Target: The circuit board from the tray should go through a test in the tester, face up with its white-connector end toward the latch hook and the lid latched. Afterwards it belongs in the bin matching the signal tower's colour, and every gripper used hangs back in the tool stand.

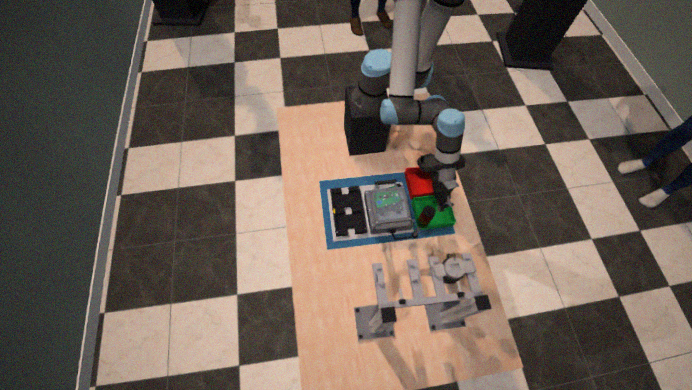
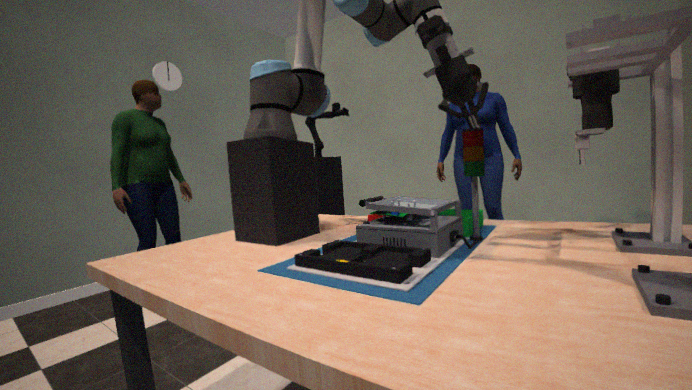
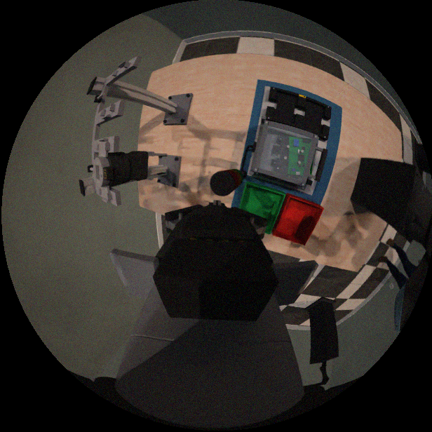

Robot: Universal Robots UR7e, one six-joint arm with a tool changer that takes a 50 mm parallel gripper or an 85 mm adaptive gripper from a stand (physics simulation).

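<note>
The green board lies in the grey tester beneath its clear lid, which is down flat. The board's white-connector end and the latch's engagement are too unclear to tell. The black tray shows no board. The signal tower has red, orange and green segments; I cannot tell which is lit. My gripper is shut and empty, its fingertips together, high above the green bin's outer side, near the tower's top.
The green bin and red bin sit side by side next to the tester. The tool stand holds another gripper. The tower's thin pole rises beside the green bin.
</note>
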